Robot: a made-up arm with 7 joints.
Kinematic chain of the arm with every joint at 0, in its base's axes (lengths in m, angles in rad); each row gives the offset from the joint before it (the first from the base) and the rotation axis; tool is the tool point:
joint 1: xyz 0 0 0 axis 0 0.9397 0.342
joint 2: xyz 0 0 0 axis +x
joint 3: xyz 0 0 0 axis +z
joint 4: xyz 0.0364 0 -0.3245 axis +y
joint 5: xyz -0.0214 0 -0.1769 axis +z
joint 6: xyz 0 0 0 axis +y
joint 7: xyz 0 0 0 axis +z
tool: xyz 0 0 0
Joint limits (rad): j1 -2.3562..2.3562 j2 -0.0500..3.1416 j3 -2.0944..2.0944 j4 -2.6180..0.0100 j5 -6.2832..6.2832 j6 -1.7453..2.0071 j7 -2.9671..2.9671
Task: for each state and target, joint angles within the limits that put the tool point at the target. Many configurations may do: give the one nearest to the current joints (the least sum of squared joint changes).
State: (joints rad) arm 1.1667 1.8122 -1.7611 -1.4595 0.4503 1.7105 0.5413
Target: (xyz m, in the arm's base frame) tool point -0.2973 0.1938 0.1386
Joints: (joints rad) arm 1.5066 1.5746 -1.9679 -1.7446 0.4503 1.7105 0.5413
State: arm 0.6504 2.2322 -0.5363 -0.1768 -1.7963 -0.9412 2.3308
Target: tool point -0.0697 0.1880 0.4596
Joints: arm -0.2189 2.7759 -0.5398 0.0071 -1.7963 -0.9412 2.3308
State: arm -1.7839 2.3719 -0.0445 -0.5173 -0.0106 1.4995 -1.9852
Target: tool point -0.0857 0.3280 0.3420
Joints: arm -1.1602 2.2993 -0.0440 -0.8696 -0.0106 1.4995 -1.9852
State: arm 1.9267 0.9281 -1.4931 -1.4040 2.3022 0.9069 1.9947
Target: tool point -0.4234 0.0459 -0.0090
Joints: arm 1.6236 0.9438 -1.3457 -1.4237 2.3022 0.9069 1.9947
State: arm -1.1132 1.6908 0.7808 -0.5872 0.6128 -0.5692 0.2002
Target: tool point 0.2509 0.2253 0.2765
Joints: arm -1.5265 1.0871 0.3162 -1.3417 0.6128 -0.5692 0.2002
